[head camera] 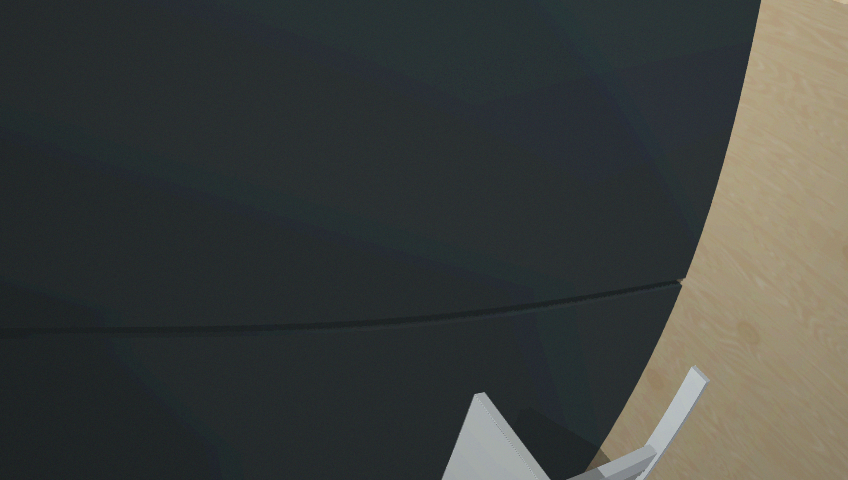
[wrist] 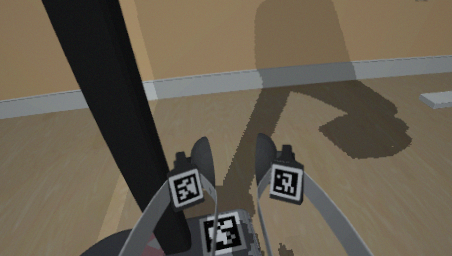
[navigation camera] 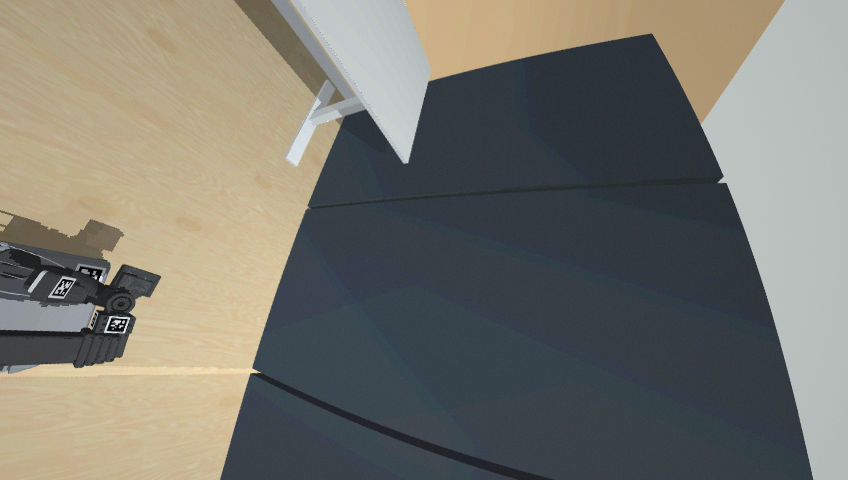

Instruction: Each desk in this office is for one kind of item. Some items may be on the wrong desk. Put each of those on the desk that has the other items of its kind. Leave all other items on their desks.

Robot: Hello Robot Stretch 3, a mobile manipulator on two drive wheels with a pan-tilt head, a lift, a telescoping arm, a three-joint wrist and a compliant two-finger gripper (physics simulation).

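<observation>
A corner of a white desk shows at the bottom of the head view and at the top of the navigation view. No item shows on the visible part of its top. My gripper is open in the wrist view, with a gap between its two dark fingertips and floor behind it. No desk top or item shows in the wrist view. My folded arm and wrist are at the left of the navigation view, away from the desk.
A dark panelled wall stands beside the desk. The desk's white foot reaches out over the wooden floor. A black post and a tan wall show in the wrist view.
</observation>
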